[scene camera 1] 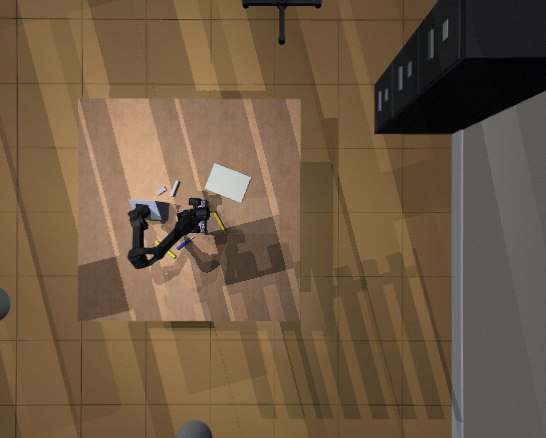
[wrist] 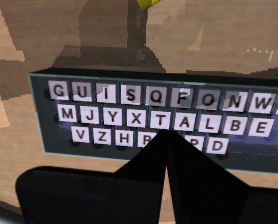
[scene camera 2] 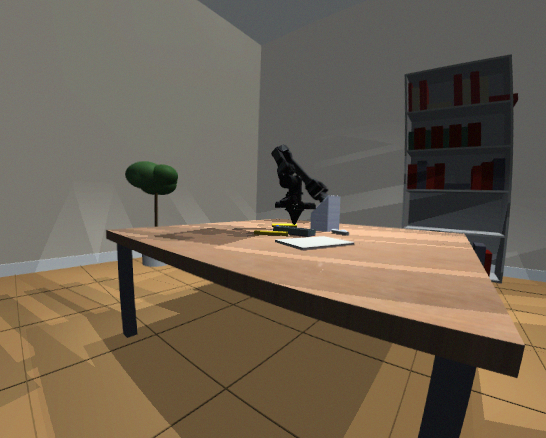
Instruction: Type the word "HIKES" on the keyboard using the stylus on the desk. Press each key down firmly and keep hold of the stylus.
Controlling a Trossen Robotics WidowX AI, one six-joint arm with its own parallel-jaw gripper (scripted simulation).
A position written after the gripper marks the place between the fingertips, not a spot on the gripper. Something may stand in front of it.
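You'd find the gripper at (wrist: 166,136). There's a white paper sheet too (scene camera 1: 224,181), but in the wrist view that sheet is out of frame.
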